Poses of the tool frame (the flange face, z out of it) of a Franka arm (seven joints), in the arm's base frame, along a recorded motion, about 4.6 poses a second.
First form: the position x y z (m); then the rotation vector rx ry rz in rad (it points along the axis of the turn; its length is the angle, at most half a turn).
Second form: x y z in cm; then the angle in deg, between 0 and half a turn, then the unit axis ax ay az. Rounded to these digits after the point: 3 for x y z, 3 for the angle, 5 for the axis.
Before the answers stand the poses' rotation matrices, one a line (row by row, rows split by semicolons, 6 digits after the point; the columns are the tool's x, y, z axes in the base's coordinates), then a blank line. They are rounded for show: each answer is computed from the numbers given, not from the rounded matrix.
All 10 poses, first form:
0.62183 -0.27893 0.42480 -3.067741 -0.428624 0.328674
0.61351 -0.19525 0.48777 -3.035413 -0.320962 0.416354
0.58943 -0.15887 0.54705 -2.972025 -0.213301 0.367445
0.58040 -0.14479 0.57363 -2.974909 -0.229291 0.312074
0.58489 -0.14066 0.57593 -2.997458 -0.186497 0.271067
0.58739 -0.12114 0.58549 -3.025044 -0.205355 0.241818
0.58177 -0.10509 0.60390 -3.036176 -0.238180 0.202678
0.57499 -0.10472 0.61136 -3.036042 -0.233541 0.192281
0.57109 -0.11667 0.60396 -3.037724 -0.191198 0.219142
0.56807 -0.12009 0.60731 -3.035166 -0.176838 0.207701
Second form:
0.939874 0.268176 -0.211466; 0.273802 -0.961782 -0.002776; -0.204129 -0.055290 -0.977381
0.941811 0.196891 -0.272445; 0.213367 -0.976450 0.031924; -0.259744 -0.088197 -0.961642
0.960140 0.122982 -0.251011; 0.156983 -0.980260 0.120197; -0.231274 -0.154811 -0.960493
0.966841 0.136144 -0.216061; 0.165502 -0.978369 0.124110; -0.194491 -0.155753 -0.968460
0.976283 0.111159 -0.185782; 0.133775 -0.984436 0.113970; -0.170221 -0.136120 -0.975959
0.978296 0.126024 -0.164481; 0.141891 -0.985915 0.088540; -0.151006 -0.109956 -0.982399
0.979044 0.149013 -0.138807; 0.160863 -0.983856 0.078421; -0.124880 -0.099106 -0.987210
0.980379 0.146325 -0.132083; 0.157718 -0.984212 0.080320; -0.118245 -0.099576 -0.987979
0.981872 0.118034 -0.148311; 0.130940 -0.988119 0.080468; -0.137051 -0.098429 -0.985662
0.984010 0.108926 -0.140923; 0.121747 -0.988847 0.085784; -0.130008 -0.101569 -0.986297

62.183 -27.893 42.480 178.472 -0.98485 -0.13760 0.10552
61.351 -19.525 48.777 176.505 -0.98533 -0.10419 0.13515
58.943 -15.887 54.705 172.016 -0.98994 -0.07105 0.12239
58.040 -14.479 57.363 171.888 -0.99163 -0.07643 0.10402
58.489 -14.066 57.593 172.773 -0.99403 -0.06185 0.08989
58.739 -12.114 58.549 174.273 -0.99455 -0.06751 0.07950
58.177 -10.509 60.390 174.881 -0.99474 -0.07803 0.06640
57.499 -10.472 61.136 174.814 -0.99507 -0.07654 0.06302
57.109 -11.667 60.396 174.845 -0.99545 -0.06265 0.07181
56.807 -12.009 60.731 174.603 -0.99599 -0.05803 0.06816

